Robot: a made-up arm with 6 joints. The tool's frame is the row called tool. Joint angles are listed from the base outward. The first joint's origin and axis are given. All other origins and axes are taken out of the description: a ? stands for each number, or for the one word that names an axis. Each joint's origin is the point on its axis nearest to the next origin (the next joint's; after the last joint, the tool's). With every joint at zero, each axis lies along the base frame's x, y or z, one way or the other. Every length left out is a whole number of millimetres.
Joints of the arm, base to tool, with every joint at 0 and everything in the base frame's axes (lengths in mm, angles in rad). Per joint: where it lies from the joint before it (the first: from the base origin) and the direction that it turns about. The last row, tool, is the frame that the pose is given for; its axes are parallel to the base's.
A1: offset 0 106 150 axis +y
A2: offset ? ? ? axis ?
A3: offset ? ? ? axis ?
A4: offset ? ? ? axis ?
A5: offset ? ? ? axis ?
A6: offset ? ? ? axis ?
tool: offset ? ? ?
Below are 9 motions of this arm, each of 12 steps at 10 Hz.
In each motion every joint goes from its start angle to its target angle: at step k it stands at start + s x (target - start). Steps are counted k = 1, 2, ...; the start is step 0. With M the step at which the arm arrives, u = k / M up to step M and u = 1 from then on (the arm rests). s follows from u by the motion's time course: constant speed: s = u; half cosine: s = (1 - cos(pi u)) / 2; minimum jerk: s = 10 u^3 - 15 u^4 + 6 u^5.
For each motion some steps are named. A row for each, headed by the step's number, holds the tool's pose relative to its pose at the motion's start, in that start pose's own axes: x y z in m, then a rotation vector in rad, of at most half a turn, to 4 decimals.
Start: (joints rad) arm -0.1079 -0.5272 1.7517 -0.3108 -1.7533 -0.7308
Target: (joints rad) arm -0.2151 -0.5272 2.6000 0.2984 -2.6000 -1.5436
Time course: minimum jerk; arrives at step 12
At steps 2, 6, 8, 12:
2: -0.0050 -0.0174 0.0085 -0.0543 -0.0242 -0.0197
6: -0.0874 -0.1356 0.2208 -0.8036 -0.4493 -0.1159
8: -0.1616 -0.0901 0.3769 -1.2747 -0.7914 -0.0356
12: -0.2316 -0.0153 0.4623 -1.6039 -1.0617 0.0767

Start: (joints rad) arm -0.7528 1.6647 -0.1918 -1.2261 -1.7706 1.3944
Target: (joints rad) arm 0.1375 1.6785 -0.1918 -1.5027 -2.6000 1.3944
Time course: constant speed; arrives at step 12
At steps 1, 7, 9, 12:
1: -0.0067 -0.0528 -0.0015 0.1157 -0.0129 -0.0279
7: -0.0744 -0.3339 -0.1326 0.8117 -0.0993 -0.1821
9: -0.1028 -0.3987 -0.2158 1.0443 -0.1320 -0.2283
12: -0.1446 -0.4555 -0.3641 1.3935 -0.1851 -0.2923

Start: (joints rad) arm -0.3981 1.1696 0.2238 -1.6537 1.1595 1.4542
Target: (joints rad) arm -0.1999 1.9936 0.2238 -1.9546 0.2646 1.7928
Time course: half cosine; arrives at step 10
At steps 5, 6, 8, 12:
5: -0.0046 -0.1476 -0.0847 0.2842 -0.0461 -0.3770
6: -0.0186 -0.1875 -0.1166 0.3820 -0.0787 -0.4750
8: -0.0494 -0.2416 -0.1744 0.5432 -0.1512 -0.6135
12: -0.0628 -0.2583 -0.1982 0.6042 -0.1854 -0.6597

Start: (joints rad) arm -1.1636 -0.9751 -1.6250 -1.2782 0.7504 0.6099
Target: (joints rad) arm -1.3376 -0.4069 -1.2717 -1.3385 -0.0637 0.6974
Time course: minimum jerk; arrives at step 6
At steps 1, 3, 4, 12:
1: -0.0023 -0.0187 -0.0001 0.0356 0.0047 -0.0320
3: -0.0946 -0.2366 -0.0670 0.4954 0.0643 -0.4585
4: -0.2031 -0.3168 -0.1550 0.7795 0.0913 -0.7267
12: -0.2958 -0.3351 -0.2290 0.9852 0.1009 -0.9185

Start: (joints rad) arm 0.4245 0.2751 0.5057 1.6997 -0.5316 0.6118
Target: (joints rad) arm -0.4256 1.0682 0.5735 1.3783 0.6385 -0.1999
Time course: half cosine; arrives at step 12
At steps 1, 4, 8, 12:
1: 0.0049 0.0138 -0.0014 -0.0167 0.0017 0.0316
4: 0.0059 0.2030 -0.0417 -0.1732 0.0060 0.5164
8: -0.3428 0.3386 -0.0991 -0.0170 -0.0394 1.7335
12: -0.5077 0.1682 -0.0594 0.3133 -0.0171 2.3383

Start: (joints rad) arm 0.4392 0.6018 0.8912 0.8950 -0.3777 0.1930
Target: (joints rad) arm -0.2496 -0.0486 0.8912 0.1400 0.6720 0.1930
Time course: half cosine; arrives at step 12
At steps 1, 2, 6, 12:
1: -0.0022 0.0106 0.0028 0.0004 -0.0145 0.0268
2: -0.0109 0.0412 0.0108 -0.0005 -0.0576 0.1047
6: -0.2035 0.2612 0.0303 -0.1263 -0.4549 0.7183
12: -0.4799 0.3757 -0.1752 -0.5287 -0.8878 1.2426

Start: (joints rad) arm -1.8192 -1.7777 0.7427 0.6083 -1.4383 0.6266
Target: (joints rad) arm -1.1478 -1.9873 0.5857 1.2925 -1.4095 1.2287
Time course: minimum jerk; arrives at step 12
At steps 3, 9, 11, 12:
3: -0.0151 -0.0052 -0.0068 0.0649 0.0238 0.0097
9: -0.0885 0.0267 -0.1546 0.5432 0.3810 0.3053
11: -0.0962 0.0418 -0.1793 0.5900 0.4463 0.3661
12: -0.0966 0.0427 -0.1806 0.5923 0.4498 0.3694

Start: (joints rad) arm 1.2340 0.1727 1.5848 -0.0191 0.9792 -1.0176
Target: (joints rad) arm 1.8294 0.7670 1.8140 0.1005 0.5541 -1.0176
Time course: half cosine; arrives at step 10
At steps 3, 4, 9, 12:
3: 0.0128 -0.0326 0.0203 0.0878 0.0786 -0.1205
4: 0.0185 -0.0554 0.0303 0.1465 0.1357 -0.1978
9: 0.0155 -0.1484 0.0479 0.4106 0.4173 -0.4871
12: 0.0146 -0.1514 0.0481 0.4209 0.4285 -0.4960

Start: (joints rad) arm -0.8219 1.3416 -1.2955 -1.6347 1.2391 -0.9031
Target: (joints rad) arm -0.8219 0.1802 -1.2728 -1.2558 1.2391 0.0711
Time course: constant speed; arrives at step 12
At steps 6, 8, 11, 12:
6: -0.0044 0.0019 -0.0540 0.3513 0.5270 0.1999
8: -0.0176 0.0172 -0.0735 0.4477 0.7026 0.3077
11: -0.0500 0.0500 -0.0953 0.5653 0.9600 0.5074
12: -0.0642 0.0625 -0.0997 0.5961 1.0432 0.5840

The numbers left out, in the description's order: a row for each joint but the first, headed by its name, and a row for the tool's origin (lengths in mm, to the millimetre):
A2: xyz -30 0 144, axis +x
A3: xyz 0 -29 157, axis +y
A4: xyz 107 0 -16, axis -z
A5: xyz -211 56 0, axis +z
A6: xyz 339 -2 0, axis +y
tool: xyz 184 0 58

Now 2 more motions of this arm.
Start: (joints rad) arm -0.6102 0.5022 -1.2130 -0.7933 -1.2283 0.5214
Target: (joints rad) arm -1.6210 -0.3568 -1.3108 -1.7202 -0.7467 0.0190
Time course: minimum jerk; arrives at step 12
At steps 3, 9, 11, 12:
3: -0.0352 0.1246 0.0717 -0.0736 -0.1447 0.2389
9: -0.9723 0.4465 -0.0163 -0.9334 -1.4064 1.7566
11: -1.0419 0.4043 -0.1152 -1.1242 -1.5260 1.8887
12: -1.0447 0.4019 -0.1205 -1.1349 -1.5315 1.8950

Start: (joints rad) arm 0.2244 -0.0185 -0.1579 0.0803 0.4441 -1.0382
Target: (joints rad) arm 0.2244 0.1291 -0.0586 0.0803 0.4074 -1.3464
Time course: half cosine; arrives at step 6
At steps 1, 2, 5, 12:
1: -0.0012 -0.0048 0.0038 0.0023 -0.0179 -0.0119
2: -0.0052 -0.0178 0.0138 0.0076 -0.0666 -0.0447
5: -0.0275 -0.0635 0.0487 0.0150 -0.2464 -0.1674
12: -0.0302 -0.0676 0.0518 0.0147 -0.2638 -0.1795

